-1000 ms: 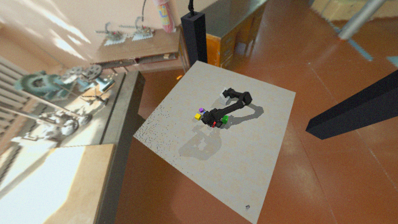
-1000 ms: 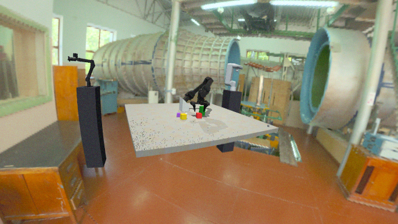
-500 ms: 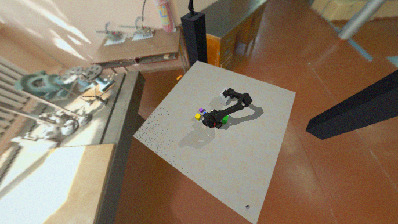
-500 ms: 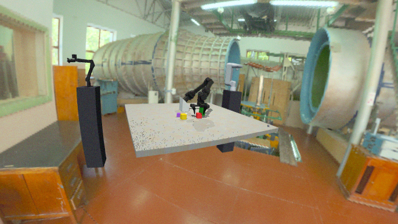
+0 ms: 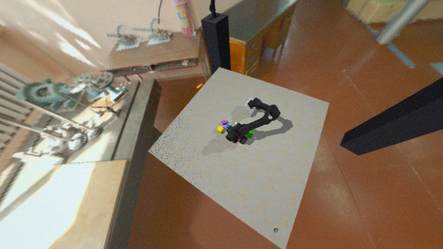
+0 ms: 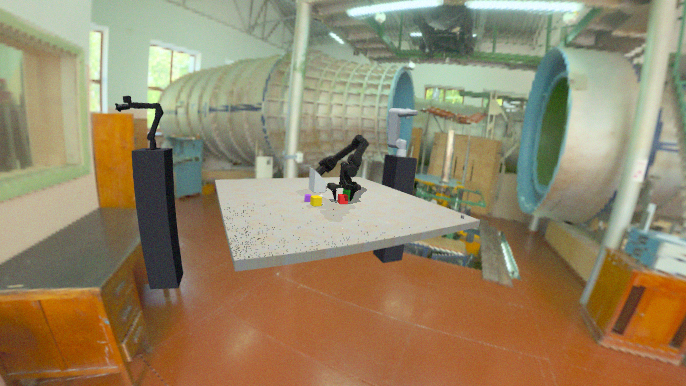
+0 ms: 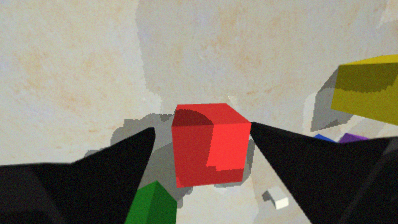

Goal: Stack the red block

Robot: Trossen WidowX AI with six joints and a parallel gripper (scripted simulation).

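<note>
My gripper tip is 10 mm below the red block. Also, from my gripper tip: small white piece 120 mm behind, 100 mm to the right; then yellow block 30 mm ahead, 170 mm to the right, 10 mm above; then blue block 50 mm behind, 140 mm to the right.
</note>
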